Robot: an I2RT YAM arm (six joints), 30 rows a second.
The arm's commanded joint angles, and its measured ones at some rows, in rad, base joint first. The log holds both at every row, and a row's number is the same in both.
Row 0, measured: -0.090 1.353 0.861 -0.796 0.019 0.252
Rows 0 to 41, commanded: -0.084 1.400 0.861 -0.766 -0.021 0.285; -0.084 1.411 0.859 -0.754 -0.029 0.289; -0.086 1.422 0.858 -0.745 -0.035 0.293; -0.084 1.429 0.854 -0.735 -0.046 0.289; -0.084 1.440 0.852 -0.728 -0.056 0.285; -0.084 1.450 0.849 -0.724 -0.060 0.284; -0.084 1.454 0.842 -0.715 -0.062 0.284; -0.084 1.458 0.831 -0.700 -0.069 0.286; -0.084 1.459 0.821 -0.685 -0.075 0.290; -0.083 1.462 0.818 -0.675 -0.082 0.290; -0.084 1.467 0.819 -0.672 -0.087 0.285; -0.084 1.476 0.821 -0.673 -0.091 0.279; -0.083 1.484 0.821 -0.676 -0.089 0.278; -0.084 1.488 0.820 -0.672 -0.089 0.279; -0.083 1.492 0.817 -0.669 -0.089 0.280; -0.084 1.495 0.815 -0.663 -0.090 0.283; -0.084 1.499 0.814 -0.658 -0.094 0.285; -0.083 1.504 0.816 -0.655 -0.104 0.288; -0.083 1.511 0.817 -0.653 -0.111 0.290; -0.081 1.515 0.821 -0.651 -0.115 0.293; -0.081 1.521 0.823 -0.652 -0.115 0.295; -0.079 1.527 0.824 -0.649 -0.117 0.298; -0.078 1.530 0.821 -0.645 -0.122 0.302; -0.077 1.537 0.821 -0.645 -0.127 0.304; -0.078 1.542 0.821 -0.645 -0.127 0.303; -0.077 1.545 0.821 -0.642 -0.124 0.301; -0.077 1.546 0.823 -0.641 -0.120 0.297; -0.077 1.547 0.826 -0.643 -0.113 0.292; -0.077 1.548 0.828 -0.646 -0.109 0.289; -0.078 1.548 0.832 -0.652 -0.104 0.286; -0.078 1.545 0.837 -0.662 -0.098 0.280; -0.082 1.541 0.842 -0.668 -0.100 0.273; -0.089 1.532 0.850 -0.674 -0.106 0.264; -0.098 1.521 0.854 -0.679 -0.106 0.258; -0.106 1.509 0.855 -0.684 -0.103 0.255; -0.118 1.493 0.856 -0.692 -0.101 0.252; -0.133 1.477 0.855 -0.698 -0.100 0.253; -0.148 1.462 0.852 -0.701 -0.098 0.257; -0.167 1.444 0.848 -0.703 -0.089 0.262; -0.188 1.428 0.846 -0.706 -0.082 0.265; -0.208 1.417 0.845 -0.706 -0.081 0.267; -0.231 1.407 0.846 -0.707 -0.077 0.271
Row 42, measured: -0.185 1.452 0.833 -0.682 -0.100 0.266
